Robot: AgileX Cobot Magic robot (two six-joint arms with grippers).
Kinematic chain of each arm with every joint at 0, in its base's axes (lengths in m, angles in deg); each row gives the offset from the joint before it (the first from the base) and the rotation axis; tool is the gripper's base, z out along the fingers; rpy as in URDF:
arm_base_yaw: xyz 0 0 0.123 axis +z
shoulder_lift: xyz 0 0 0 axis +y
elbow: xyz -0.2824 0 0.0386 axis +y
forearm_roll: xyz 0.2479 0 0.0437 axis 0.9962 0 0.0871
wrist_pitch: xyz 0 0 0 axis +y
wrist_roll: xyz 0.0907 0 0.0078 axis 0.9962 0 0.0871
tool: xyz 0 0 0 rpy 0 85 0
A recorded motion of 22 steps. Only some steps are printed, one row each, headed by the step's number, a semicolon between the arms.
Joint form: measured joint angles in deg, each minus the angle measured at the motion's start. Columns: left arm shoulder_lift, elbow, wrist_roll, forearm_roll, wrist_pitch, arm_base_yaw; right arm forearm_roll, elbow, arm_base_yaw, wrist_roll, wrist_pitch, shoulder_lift.
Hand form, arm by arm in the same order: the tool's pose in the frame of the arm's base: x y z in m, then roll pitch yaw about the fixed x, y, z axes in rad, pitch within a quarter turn. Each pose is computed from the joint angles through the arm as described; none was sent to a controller.
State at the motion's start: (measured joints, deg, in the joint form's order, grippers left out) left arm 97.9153 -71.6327 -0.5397 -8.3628 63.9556 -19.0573; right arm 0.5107 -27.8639 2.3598 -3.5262 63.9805 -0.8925
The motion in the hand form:
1: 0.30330 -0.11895 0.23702 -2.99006 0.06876 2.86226; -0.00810 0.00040 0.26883 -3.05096 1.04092 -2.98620
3: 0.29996 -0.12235 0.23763 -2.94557 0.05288 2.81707; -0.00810 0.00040 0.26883 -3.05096 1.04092 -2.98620
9: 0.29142 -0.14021 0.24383 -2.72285 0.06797 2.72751; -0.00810 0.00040 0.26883 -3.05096 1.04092 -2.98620
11: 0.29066 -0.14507 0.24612 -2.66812 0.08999 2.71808; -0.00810 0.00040 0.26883 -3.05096 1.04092 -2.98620
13: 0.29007 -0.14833 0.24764 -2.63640 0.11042 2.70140; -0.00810 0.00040 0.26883 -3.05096 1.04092 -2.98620
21: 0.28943 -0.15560 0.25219 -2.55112 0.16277 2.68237; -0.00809 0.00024 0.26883 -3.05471 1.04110 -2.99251
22: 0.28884 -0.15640 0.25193 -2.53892 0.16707 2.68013; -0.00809 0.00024 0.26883 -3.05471 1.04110 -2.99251
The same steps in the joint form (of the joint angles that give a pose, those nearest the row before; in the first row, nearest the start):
1: 0.00 0.00 1.51 -1.01 0.66 0.00; 0.00 0.00 0.00 0.00 0.00 0.00
3: 0.00 0.00 5.11 -3.91 2.13 0.00; 0.00 0.00 0.00 0.00 0.00 0.00
9: 0.00 0.00 15.57 -17.70 5.09 0.00; 0.00 0.00 0.00 0.00 0.00 0.00
11: 0.00 0.00 17.84 -21.24 5.09 -0.03; 0.00 0.00 0.00 0.00 0.00 0.00
13: 0.00 0.00 19.91 -23.39 5.09 -0.13; 0.00 0.00 0.00 0.00 0.00 0.00
21: 0.00 0.00 24.48 -29.19 5.09 -0.13; -0.11 0.00 0.00 0.23 0.00 0.00
22: 0.00 0.22 25.14 -30.00 5.09 -0.13; -0.11 0.00 0.00 0.23 0.00 0.00

